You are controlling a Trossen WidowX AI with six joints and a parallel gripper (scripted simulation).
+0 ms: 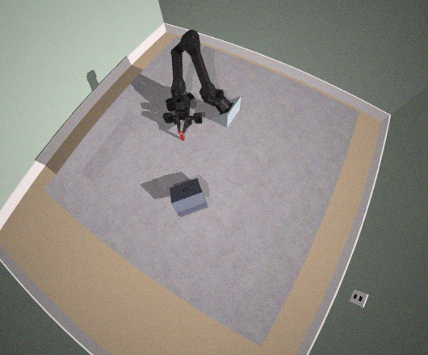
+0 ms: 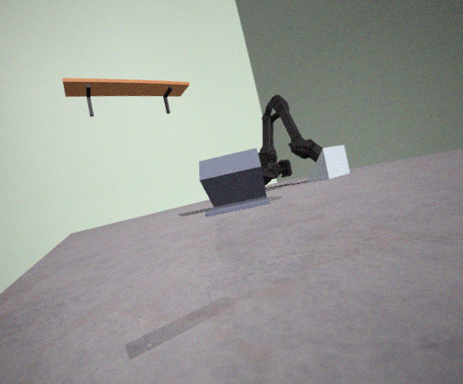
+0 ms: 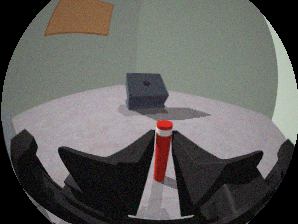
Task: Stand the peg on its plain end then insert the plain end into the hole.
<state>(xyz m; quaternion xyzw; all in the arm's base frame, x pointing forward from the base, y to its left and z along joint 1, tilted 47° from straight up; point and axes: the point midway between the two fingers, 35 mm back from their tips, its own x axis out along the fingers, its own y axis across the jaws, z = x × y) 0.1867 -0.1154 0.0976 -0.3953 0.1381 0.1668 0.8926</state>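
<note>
The red peg lies 10 mm below my gripper tip. Round my gripper tip: sloped panel (250 mm ahead, 170 mm to the left).
</note>
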